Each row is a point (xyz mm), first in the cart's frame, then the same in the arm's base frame.
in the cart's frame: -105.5 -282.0 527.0
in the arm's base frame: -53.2 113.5 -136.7
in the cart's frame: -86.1 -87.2 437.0
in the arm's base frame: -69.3 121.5 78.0
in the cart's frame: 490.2 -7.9 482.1
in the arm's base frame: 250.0 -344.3 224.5
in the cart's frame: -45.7 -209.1 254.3
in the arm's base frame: 122.1 234.8 57.7
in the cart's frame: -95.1 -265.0 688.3
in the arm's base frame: -152.6 -3.1 -191.0
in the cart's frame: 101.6 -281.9 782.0
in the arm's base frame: -72.7 -205.2 -214.3
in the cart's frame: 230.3 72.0 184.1
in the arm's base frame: 226.4 26.0 382.8
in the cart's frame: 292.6 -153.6 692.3
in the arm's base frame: 53.3 -310.2 -29.6
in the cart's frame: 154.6 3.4 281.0
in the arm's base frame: 146.5 30.8 266.9
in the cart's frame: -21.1 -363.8 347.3
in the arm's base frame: 148.1 185.0 -115.6
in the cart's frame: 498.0 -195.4 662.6
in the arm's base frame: 225.4 -433.0 -19.0
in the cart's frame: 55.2 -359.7 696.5
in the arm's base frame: -17.3 -100.5 -253.0
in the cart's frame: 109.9 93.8 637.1
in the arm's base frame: -140.5 -187.1 182.3
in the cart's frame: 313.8 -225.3 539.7
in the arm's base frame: 191.9 -212.1 -22.1
